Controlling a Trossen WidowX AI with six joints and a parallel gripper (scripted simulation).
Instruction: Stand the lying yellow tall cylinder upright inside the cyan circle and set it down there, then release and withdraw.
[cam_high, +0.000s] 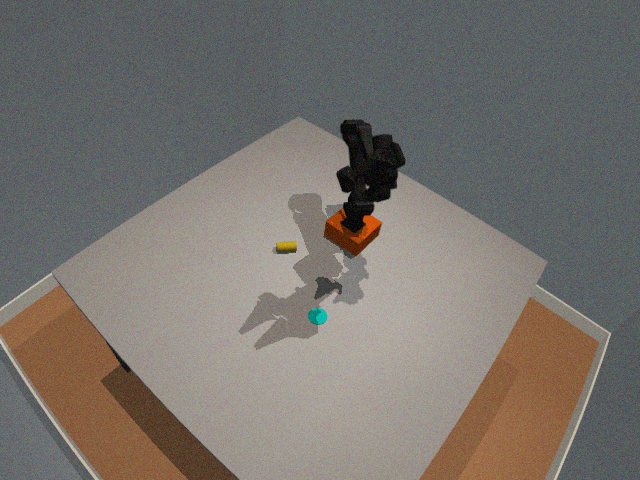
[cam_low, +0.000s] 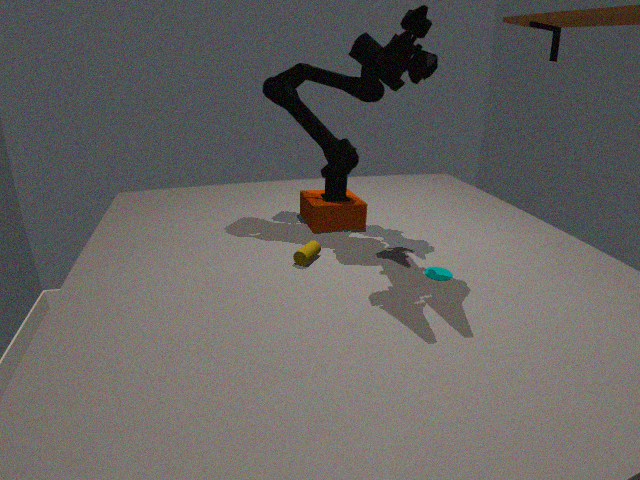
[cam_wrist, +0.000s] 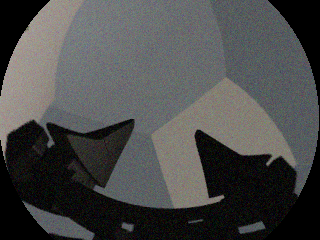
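Now: gripper tip 49 cm above the yellow tall cylinder, 21 cm to the left of it and 1 cm past it. Round my gripper tip: cyan circle: 51 cm below, 12 cm ahead, 4 cm to the left.
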